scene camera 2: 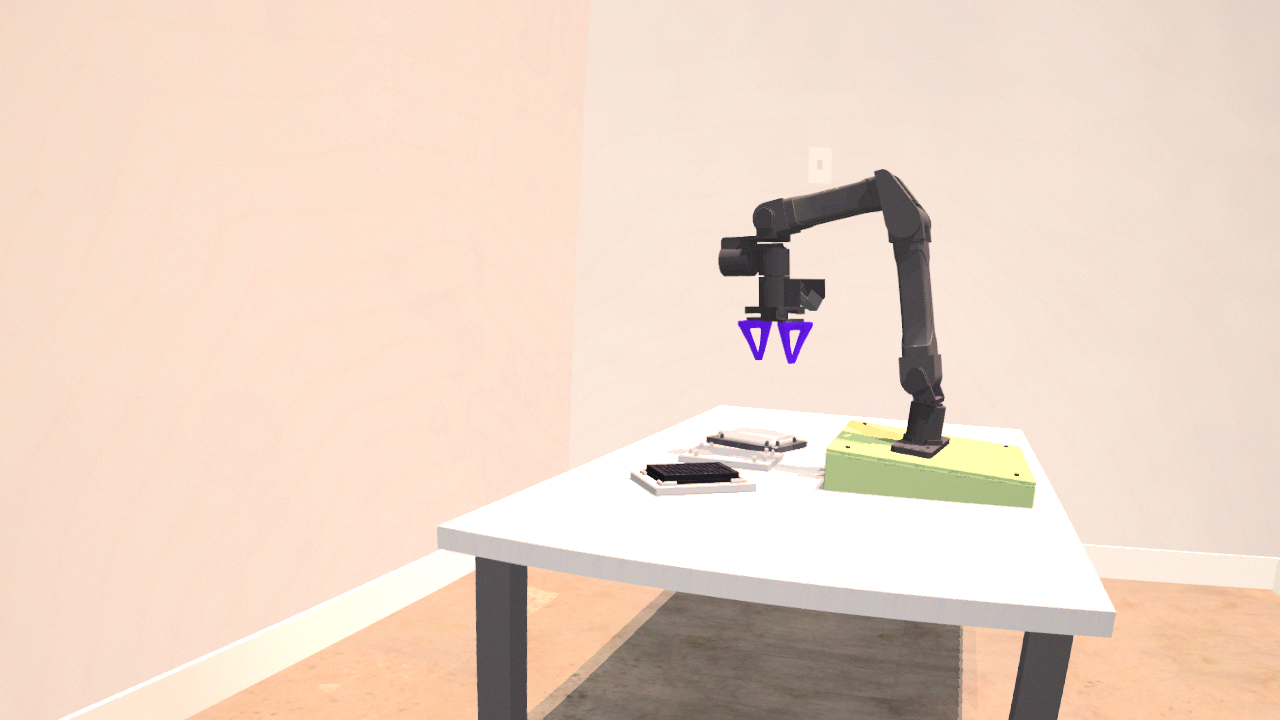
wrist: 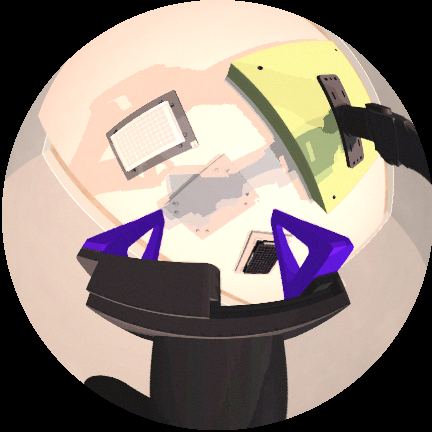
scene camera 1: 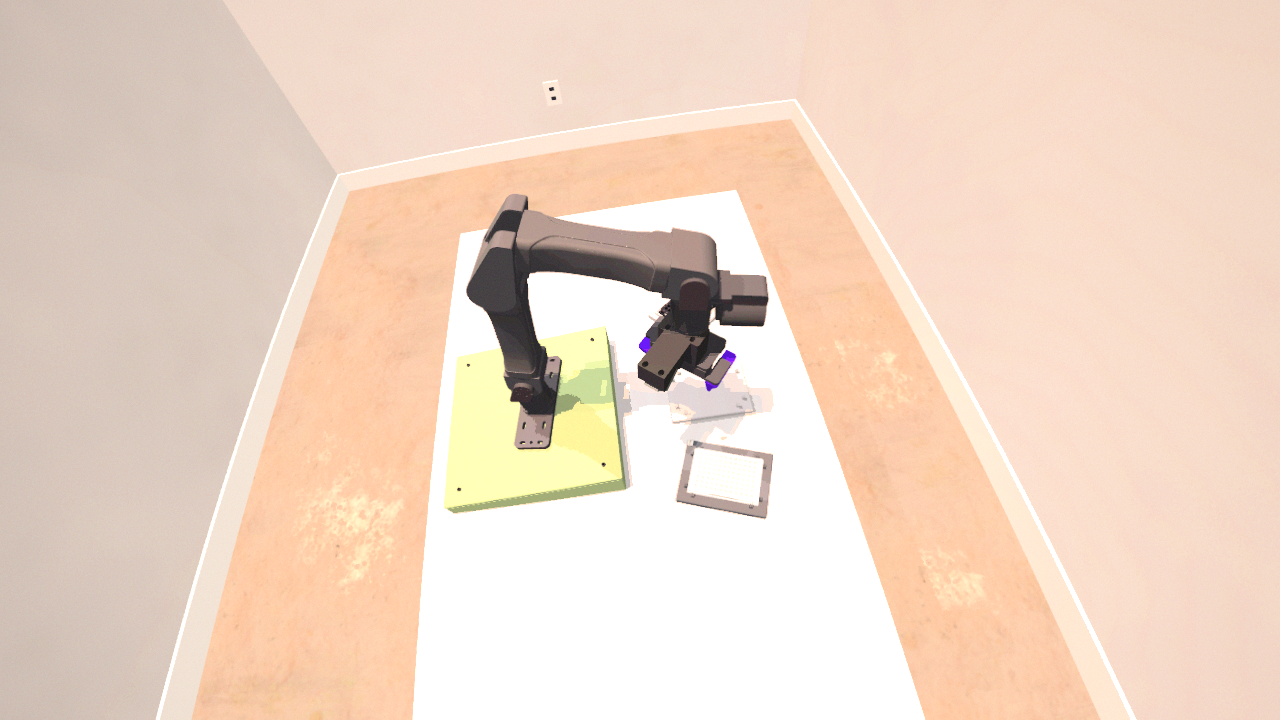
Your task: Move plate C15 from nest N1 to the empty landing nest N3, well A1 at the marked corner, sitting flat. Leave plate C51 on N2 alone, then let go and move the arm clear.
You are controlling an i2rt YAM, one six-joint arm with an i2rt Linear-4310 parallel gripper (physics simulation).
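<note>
My gripper point(scene camera 1: 682, 367) point(scene camera 2: 775, 360) point(wrist: 217, 214) is open and empty, pointing down high above the table. In the wrist view the empty pale nest point(scene camera 1: 716, 407) point(scene camera 2: 729, 459) point(wrist: 220, 200) shows ahead of the fingertips, partly in shadow. A white plate point(scene camera 1: 725, 476) point(scene camera 2: 759, 436) point(wrist: 147, 136) sits in a dark grey nest point(scene camera 1: 725, 504) point(scene camera 2: 780, 446) point(wrist: 185, 125). A black plate point(scene camera 2: 691, 471) point(wrist: 261, 257) sits in a pale nest point(scene camera 2: 702, 488) point(wrist: 249, 250); the arm hides both in scene camera 1, and a finger partly covers them in the wrist view. I cannot read any plate or nest labels.
The arm stands on a raised yellow-green base point(scene camera 1: 483, 429) point(scene camera 2: 930, 483) point(wrist: 280, 80) beside the row of nests. The nests stand on a white table point(scene camera 1: 644, 608) point(scene camera 2: 805, 546). Walls stand beyond the table.
</note>
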